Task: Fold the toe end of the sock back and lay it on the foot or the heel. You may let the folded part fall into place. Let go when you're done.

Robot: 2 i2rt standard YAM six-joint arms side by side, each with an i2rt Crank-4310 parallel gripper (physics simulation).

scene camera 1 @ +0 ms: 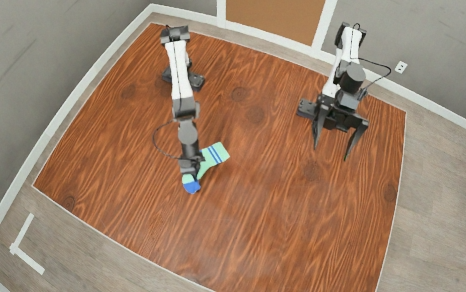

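A light green sock lies on the wooden table top. Its cuff end with two blue stripes points to the upper right. Its blue toe points down, toward the bottom of the picture. My right gripper is over the foot part, just above the blue toe in the picture, and it hides part of the sock. Its fingers are too small and covered to tell if they are open or shut. My left gripper is open and empty, well to the right of the sock.
The reddish wooden table top extends under both arms. The right arm's base is at the upper left and the left arm's base is at the upper right. Grey walls with white trim run behind them, and pale floor borders the table top.
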